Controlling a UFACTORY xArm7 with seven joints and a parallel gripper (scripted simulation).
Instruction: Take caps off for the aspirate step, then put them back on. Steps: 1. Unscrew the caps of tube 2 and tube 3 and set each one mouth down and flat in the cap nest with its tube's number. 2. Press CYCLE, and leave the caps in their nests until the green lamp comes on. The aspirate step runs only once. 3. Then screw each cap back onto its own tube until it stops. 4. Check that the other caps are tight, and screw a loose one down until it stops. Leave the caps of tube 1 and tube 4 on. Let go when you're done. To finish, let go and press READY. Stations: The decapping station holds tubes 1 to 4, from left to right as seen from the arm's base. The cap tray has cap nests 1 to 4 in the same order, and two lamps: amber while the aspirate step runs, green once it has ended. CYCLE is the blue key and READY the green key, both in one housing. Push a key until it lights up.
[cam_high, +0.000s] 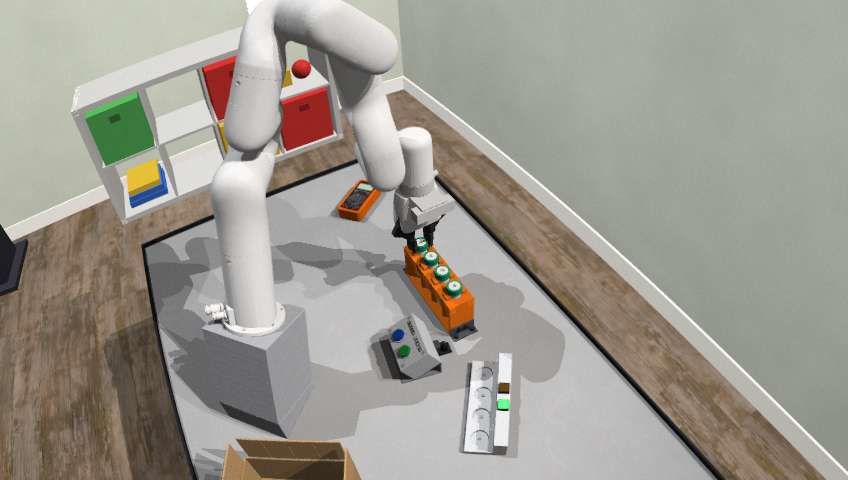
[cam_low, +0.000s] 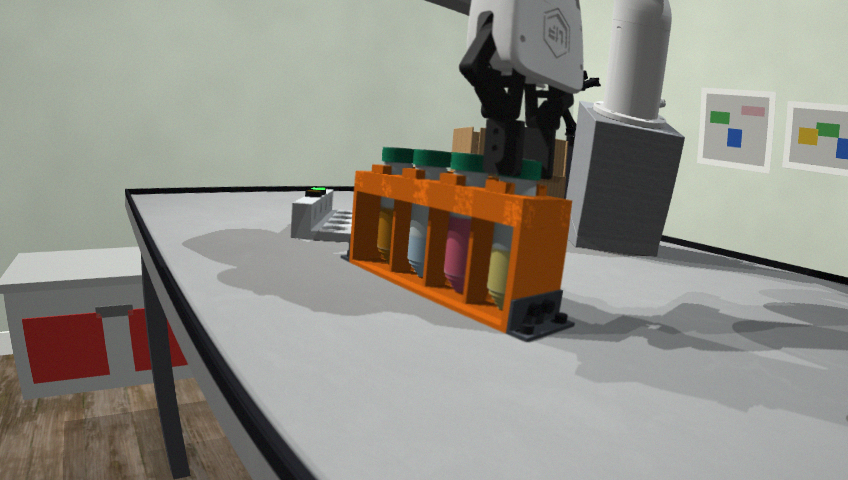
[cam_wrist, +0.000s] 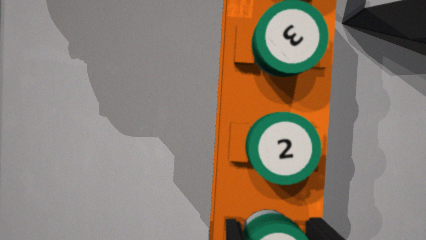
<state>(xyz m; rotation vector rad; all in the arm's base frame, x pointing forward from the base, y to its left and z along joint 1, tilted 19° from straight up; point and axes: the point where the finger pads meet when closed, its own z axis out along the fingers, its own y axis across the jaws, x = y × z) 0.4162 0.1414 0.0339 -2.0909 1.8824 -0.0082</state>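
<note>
Now: hand 10 mm above the cap 1. From my hand the other things lie so: tube 3 threaded neck: 100 mm to the right, 10 mm below, 10 mm ahead; cap 2: 50 mm to the right, 10 mm below; cap 3: 100 mm to the right, 10 mm below, 10 mm ahead.
</note>
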